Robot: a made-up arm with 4 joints.
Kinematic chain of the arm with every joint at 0, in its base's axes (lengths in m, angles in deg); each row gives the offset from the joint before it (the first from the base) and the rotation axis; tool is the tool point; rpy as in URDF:
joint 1: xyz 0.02 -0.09 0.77 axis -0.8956 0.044 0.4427
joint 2: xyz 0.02 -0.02 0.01 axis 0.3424 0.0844 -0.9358
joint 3: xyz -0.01 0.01 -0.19 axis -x
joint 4: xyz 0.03 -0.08 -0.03 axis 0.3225 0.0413 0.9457
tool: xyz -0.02 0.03 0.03 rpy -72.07 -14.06 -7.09
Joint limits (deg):
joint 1: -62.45..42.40
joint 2: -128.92..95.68
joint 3: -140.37..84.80
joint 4: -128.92..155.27
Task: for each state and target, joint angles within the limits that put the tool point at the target. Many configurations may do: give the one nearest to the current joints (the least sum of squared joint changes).
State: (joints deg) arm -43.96 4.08 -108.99 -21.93
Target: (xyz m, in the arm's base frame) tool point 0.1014 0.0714 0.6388
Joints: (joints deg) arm -60.97 2.94 -99.82 -16.80
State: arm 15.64 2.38 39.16 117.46
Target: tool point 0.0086 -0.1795 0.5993
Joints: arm -1.72 25.52 13.39 114.18
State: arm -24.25 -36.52 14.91 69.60
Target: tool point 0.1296 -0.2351 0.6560
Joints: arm 13.68 -41.35 3.31 78.51
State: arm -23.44 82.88 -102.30 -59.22
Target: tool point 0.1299 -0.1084 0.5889
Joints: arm 28.48 84.36 -138.06 -59.21
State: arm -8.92 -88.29 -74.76 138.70
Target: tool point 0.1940 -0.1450 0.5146
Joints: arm -4.16 -97.08 -71.43 137.77
